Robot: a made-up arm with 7 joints.
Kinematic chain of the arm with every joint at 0, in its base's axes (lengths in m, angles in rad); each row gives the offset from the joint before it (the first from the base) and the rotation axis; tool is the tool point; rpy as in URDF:
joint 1: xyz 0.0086 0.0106 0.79 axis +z
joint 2: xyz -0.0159 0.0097 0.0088 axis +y
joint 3: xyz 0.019 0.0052 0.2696 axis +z
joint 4: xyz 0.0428 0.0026 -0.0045 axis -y
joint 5: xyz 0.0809 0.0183 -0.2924 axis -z
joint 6: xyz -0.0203 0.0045 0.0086 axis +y
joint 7: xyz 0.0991 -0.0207 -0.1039 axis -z
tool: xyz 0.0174 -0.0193 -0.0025 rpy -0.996 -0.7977 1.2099
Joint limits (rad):
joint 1: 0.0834..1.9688
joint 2: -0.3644..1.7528
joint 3: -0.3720..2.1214
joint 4: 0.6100..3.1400
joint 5: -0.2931..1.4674
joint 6: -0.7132..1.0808
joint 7: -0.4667..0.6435
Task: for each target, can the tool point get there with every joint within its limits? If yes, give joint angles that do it. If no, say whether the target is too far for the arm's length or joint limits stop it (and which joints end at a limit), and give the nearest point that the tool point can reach.
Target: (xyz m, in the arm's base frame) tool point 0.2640 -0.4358 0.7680
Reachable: no: joint limits stop it (at a limit: joint 1, joint 3, joint 7) | nearest point 0.3031 -0.1816 0.7601 | short by 0.257 m
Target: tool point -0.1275 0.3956 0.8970
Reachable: yes | joints 1.6298 -0.1546 0.3516 0.8110 1.0746 0.3354 -0.3593
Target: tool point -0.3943 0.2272 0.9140
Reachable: yes | joints 1.3131 1.1314 1.9210 1.0792 1.1156 -0.0069 0.0994
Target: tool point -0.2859 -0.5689 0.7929
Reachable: no: joint limits stop it (at a limit: joint 2, joint 3, joint 5, joint 6, joint 7) | nearest point -0.2278 -0.4546 0.8562 | short by 0.143 m
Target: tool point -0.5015 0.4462 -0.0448
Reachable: no: too far | nearest point -0.3158 0.3360 0.3061 | short by 0.412 m
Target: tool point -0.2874 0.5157 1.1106
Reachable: yes | joints 1.6516 0.8288 1.2055 2.0718 0.1279 -0.2165 -0.2450
